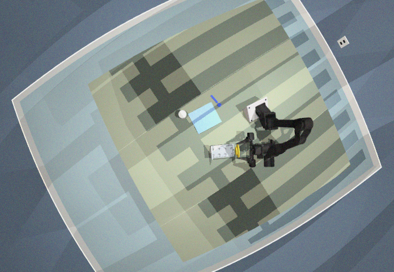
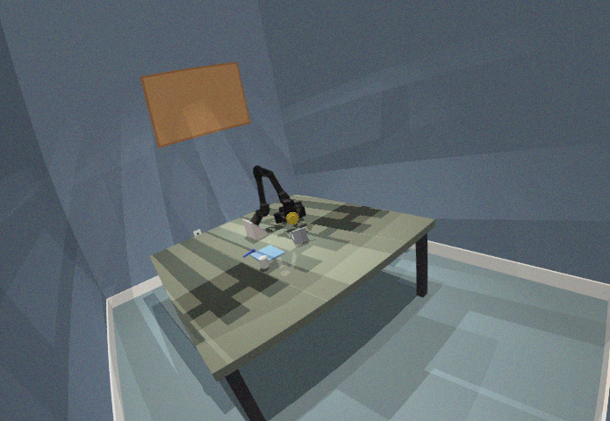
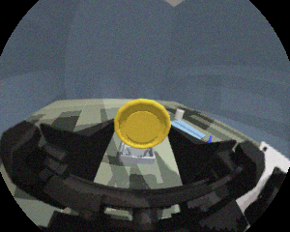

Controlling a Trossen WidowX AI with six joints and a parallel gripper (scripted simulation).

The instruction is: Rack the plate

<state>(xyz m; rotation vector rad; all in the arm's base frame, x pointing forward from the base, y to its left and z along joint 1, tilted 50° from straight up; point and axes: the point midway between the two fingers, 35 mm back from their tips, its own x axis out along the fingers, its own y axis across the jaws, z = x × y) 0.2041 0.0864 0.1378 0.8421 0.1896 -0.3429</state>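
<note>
Right now the grey dish rack is 6 cm ahead of my gripper tip, 2 cm to the right of it and 7 cm below it. The rest, counted from my gripper tip: light blue mat (7 cm ahead, 24 cm to the right, 9 cm below); then yellow plate (1 cm behind); then blue utensil (4 cm behind, 29 cm to the right, 9 cm below).
</note>
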